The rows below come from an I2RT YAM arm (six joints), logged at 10 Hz.
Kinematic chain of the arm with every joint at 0, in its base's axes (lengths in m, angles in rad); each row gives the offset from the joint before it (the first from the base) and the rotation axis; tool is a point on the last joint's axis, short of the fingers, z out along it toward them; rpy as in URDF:
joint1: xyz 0 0 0.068 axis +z
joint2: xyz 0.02 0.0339 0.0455 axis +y
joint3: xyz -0.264 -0.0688 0 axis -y
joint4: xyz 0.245 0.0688 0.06 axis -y
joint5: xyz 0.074 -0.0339 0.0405 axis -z
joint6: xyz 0.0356 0 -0.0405 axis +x
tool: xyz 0 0 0 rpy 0 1.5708 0
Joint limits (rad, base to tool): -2.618..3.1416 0..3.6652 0..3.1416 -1.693..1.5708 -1.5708..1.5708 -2.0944..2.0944
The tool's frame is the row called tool.
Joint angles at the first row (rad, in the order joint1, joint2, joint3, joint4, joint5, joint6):
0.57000 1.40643 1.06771 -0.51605 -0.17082 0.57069
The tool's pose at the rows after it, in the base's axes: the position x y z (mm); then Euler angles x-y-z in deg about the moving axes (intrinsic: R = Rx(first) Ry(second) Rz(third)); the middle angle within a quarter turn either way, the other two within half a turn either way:
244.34 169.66 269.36 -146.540 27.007 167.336
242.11 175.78 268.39 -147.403 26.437 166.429
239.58 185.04 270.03 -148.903 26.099 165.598
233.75 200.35 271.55 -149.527 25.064 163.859
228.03 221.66 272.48 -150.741 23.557 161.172
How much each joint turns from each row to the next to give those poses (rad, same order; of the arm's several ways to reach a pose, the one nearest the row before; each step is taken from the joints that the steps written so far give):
0.01817 -0.00979 0.00146 -0.00847 0.01345 -0.00019
0.02322 0.01106 0.00953 -0.01260 0.01747 -0.00731
0.03379 0.01827 0.02731 -0.02702 0.03366 -0.00255
0.05432 0.02403 0.03128 -0.02285 0.02741 0.00559
0.06661 0.04746 0.05414 -0.03520 0.03306 -0.00474

